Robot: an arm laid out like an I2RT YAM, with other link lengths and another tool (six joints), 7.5 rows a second.
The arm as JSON. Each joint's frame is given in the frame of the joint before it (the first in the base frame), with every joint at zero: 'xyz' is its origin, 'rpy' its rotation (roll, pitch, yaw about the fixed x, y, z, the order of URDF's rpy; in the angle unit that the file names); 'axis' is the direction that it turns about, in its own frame. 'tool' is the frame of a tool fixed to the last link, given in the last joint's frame.
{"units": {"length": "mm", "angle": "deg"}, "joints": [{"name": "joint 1", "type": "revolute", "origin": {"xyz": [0.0, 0.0, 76.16], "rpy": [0.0, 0.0, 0.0]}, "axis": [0.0, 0.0, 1.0]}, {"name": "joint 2", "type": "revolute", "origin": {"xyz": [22.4, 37.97, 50.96], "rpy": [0.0, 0.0, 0.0]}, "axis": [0.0, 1.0, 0.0]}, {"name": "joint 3", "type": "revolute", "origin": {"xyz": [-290.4, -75.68, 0.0], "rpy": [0.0, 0.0, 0.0]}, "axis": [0.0, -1.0, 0.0]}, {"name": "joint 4", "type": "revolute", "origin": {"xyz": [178.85, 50.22, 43.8], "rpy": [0.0, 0.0, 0.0]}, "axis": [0.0, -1.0, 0.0]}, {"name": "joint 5", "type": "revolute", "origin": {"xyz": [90.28, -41.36, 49.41], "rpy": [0.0, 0.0, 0.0]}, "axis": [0.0, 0.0, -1.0]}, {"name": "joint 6", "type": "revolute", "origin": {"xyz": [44.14, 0.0, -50.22], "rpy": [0.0, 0.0, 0.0]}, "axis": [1.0, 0.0, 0.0]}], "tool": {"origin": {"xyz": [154.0, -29.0, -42.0], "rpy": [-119.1, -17.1, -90.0]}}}
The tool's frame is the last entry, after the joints.
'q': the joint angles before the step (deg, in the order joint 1, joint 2, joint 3, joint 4, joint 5, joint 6). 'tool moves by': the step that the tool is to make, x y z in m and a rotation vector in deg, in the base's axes. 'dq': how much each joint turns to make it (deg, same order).
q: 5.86, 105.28, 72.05, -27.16, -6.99, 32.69
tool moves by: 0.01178, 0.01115, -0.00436, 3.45, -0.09, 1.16
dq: -0.50, 2.61, 1.59, 1.49, -3.80, 0.27
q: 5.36, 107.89, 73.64, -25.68, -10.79, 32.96
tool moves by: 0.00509, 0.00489, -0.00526, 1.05, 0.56, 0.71
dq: 0.00, 1.88, 1.17, 0.24, -1.30, -0.07
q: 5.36, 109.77, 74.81, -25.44, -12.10, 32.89
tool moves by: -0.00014, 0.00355, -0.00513, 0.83, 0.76, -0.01
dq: 0.09, 0.94, -0.11, 0.48, -0.73, 0.54
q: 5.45, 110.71, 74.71, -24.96, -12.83, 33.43
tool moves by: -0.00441, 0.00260, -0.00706, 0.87, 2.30, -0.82
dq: 0.00, 1.34, 0.58, -1.16, -0.57, 1.26
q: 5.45, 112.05, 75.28, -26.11, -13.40, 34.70
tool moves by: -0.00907, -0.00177, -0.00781, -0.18, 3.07, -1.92
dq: 0.00, 0.97, 0.22, -1.92, 0.73, 1.82
